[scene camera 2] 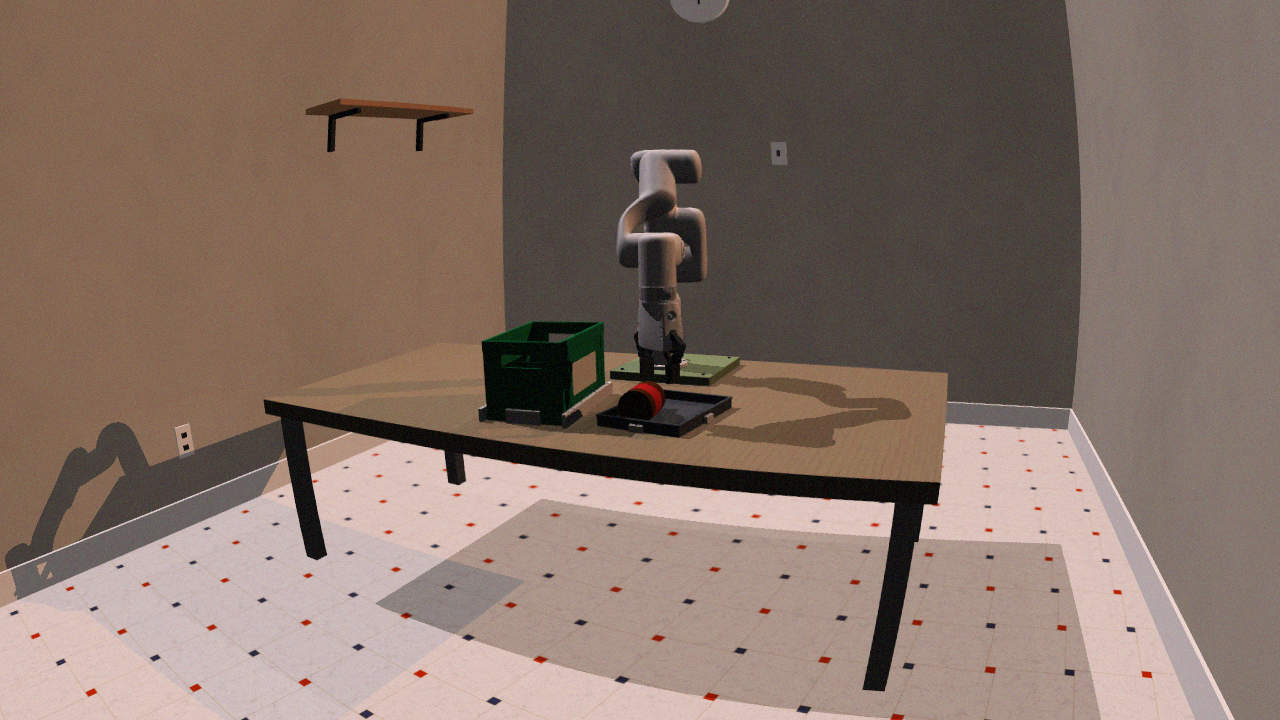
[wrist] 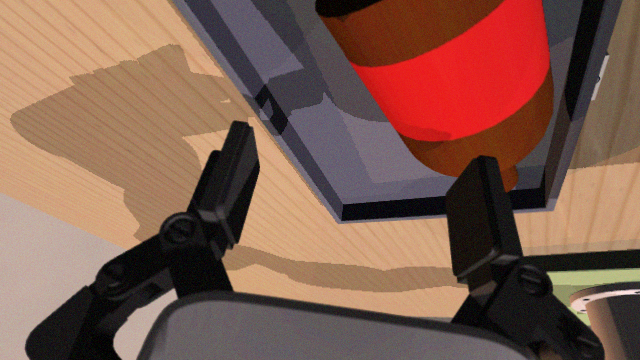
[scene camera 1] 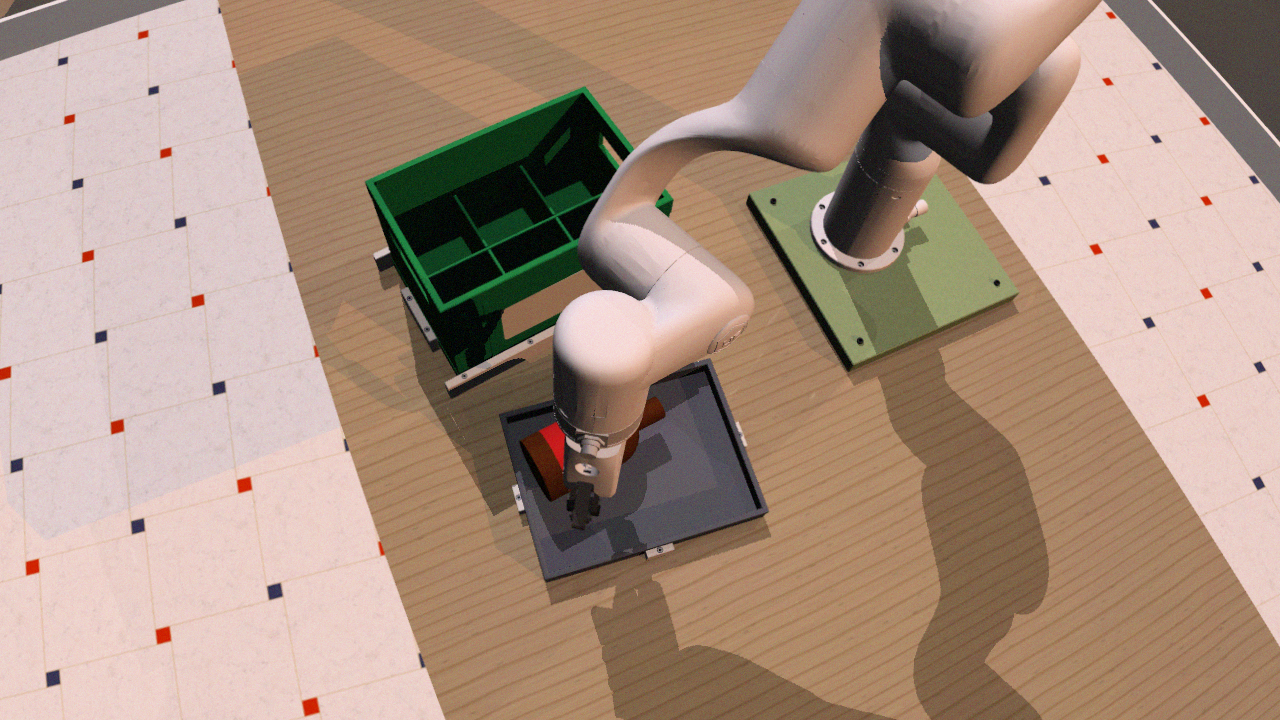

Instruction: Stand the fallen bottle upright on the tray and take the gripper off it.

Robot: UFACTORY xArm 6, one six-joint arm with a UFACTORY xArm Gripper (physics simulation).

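Seen in the pictures: gripper, fingertip midpoint: (scene camera 2: 659, 379) (wrist: 357, 159); arm's base, link origin: (scene camera 2: 663, 365) (wrist: 627, 297) (scene camera 1: 856, 232).
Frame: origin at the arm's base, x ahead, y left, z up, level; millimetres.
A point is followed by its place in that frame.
Note:
A brown bottle (scene camera 1: 554, 445) @[z 57, x 480, y 123 mm] (scene camera 2: 648, 400) @[z 38, x 504, y 158 mm] (wrist: 455, 75) @[z 57, x 471, y 122 mm] with a red label lies on its side in the dark grey tray (scene camera 1: 716, 474) @[z -17, x 319, y 206 mm] (scene camera 2: 689, 416) @[z -17, x 405, y 210 mm] (wrist: 350, 170) @[z -17, x 350, y 231 mm]. In scene camera 1 its base is at the tray's left side and its neck points right and slightly up the picture; the arm hides its middle. My gripper (scene camera 1: 581, 519) (scene camera 2: 659, 377) @[z 71, x 457, y 164 mm] (wrist: 357, 159) @[z 71, x 457, y 164 mm] points down, open and empty, above the tray's level. In the wrist view the right finger overlaps the shoulder and partly hides the neck; the left finger appears over the table outside the tray. No contact with the bottle is visible.
A green divided crate (scene camera 1: 474, 152) @[z 130, x 433, y -208 mm] (scene camera 2: 510, 380) @[z 70, x 551, y -136 mm] stands beside the tray, with light brackets around its foot. The arm's base stands on a green plate (scene camera 1: 966, 268) @[z 0, x -112, y 106 mm] (scene camera 2: 716, 365) @[z 0, x -33, y 136 mm] (wrist: 560, 280) @[z 0, x 77, y 74 mm]. Small light brackets sit at the tray's sides.

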